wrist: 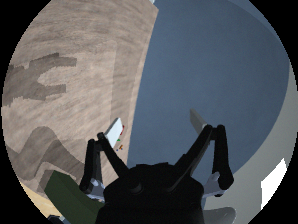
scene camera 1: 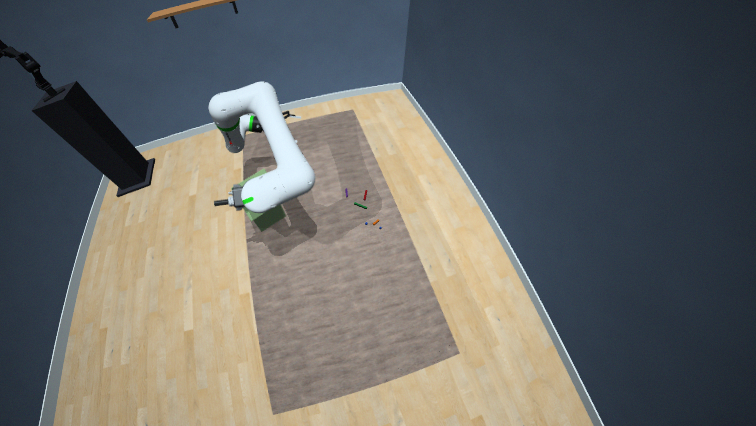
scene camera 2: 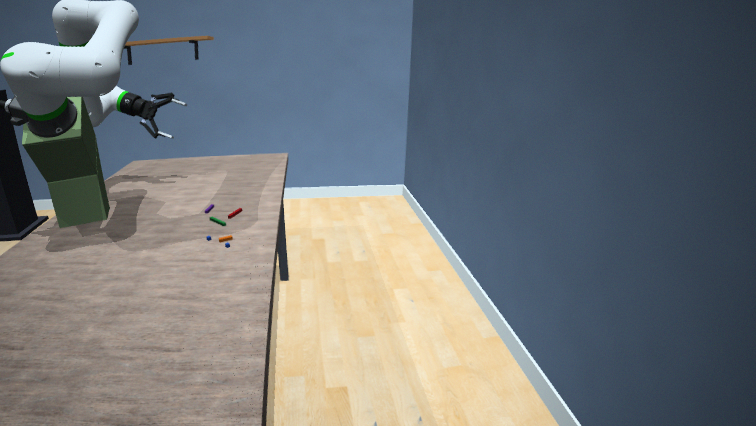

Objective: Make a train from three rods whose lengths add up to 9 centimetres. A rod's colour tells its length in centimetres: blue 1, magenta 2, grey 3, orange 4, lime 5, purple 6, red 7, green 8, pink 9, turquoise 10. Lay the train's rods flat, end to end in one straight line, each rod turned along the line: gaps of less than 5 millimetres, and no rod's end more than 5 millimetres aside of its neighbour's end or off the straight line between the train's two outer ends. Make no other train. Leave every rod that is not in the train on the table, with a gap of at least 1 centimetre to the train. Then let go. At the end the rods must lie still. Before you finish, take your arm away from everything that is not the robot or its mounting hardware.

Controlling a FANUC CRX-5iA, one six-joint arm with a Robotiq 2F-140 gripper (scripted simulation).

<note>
In view: the gripper (scene camera 2: 179, 121).
The gripper shows as well in the wrist view (wrist: 154, 119).
</note>
